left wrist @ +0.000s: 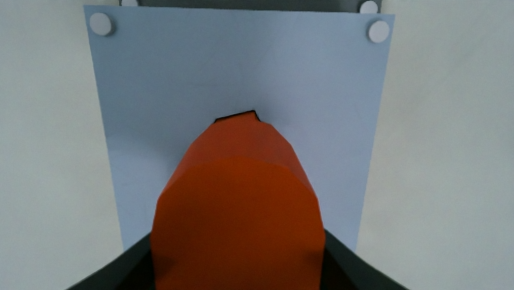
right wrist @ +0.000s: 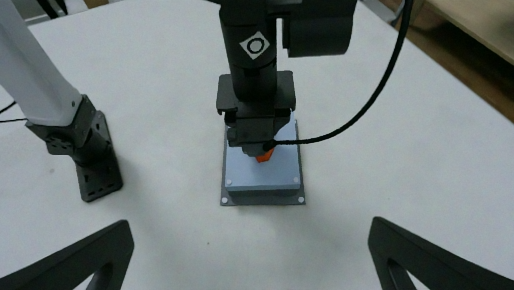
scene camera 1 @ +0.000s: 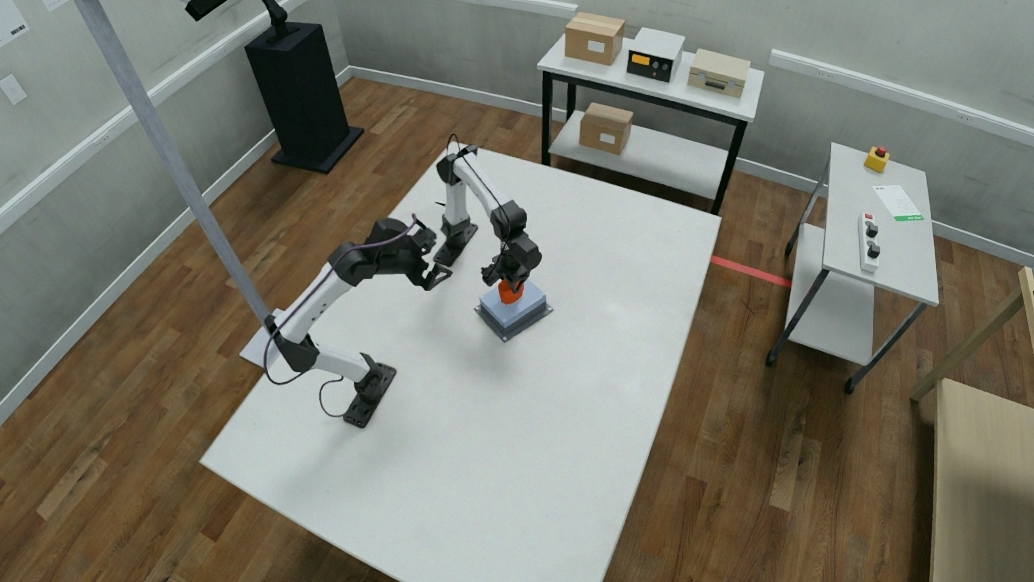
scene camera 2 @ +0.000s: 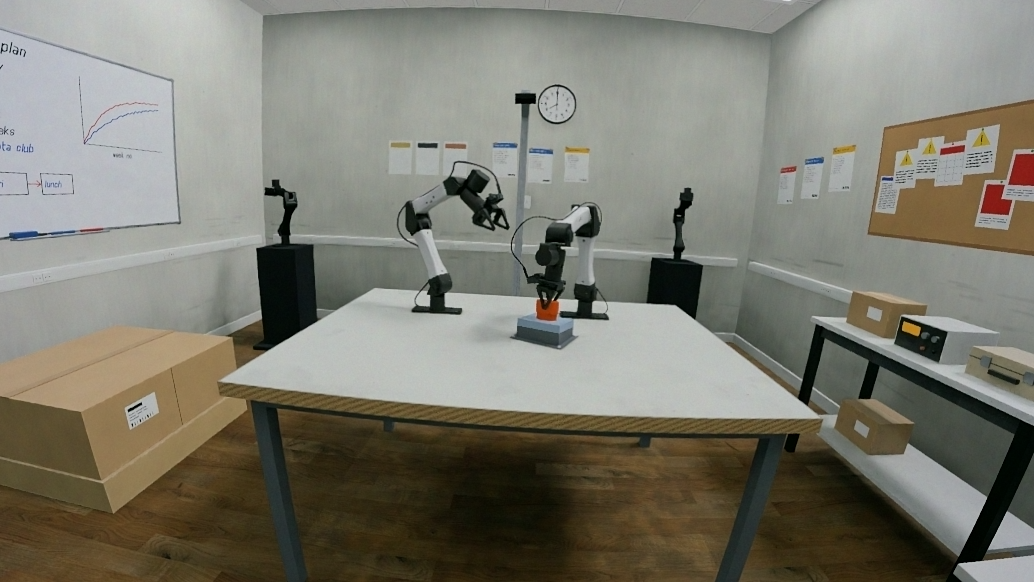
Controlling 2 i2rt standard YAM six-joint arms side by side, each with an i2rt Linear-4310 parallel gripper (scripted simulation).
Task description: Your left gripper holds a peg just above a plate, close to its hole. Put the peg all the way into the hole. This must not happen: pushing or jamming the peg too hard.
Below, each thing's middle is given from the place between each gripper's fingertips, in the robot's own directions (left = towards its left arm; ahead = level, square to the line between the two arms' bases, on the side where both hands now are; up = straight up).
The pale blue plate [scene camera 1: 531, 298] lies 60 mm below my left hand. The rest, counted from my left hand: orange peg [left wrist: 239, 203] (20 mm below).
Now: the orange peg 12 cm ahead of my right hand, 17 cm to the left of it and 27 cm below it. Also, from my right hand: pale blue plate 12 cm ahead, 17 cm to the left, 31 cm below.
